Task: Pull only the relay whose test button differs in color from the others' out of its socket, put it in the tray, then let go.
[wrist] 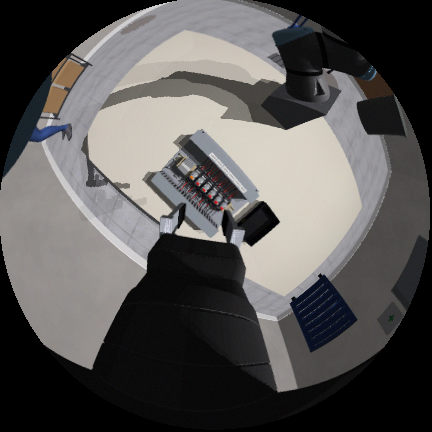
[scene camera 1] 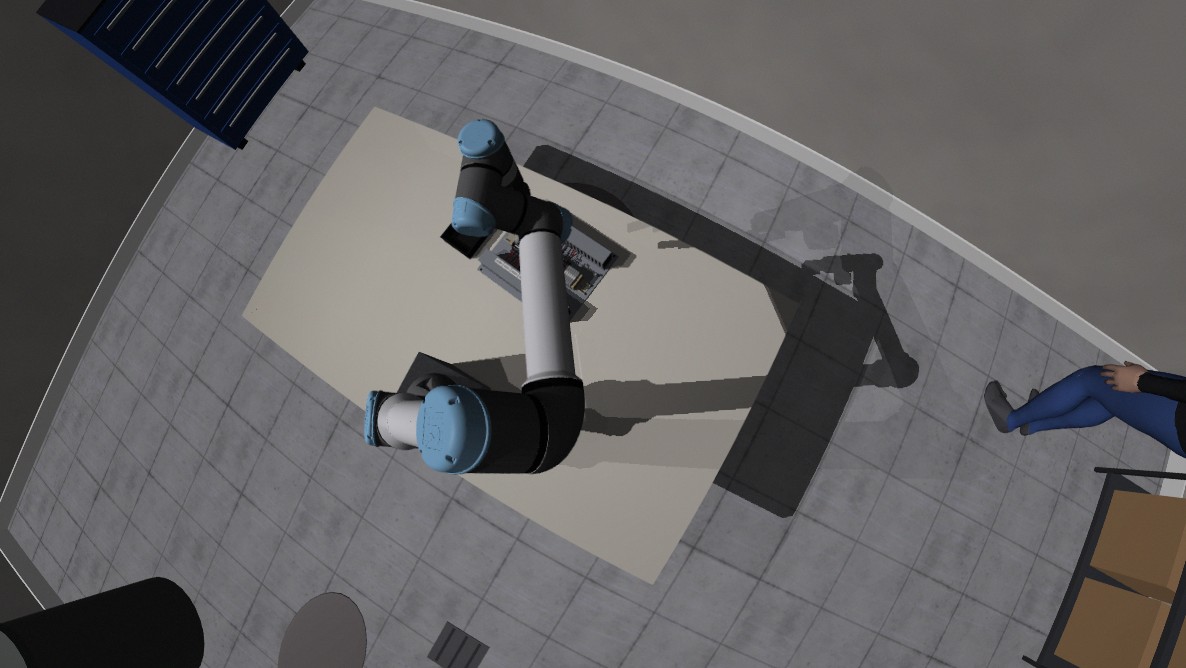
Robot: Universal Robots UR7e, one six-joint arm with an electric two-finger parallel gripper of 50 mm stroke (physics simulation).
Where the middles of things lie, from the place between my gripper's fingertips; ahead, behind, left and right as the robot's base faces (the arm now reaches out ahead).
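My hand, relative to the grey panel (scene camera 1: 575,299): 32 cm above it, 1 cm short of it and 1 cm to the left of it.
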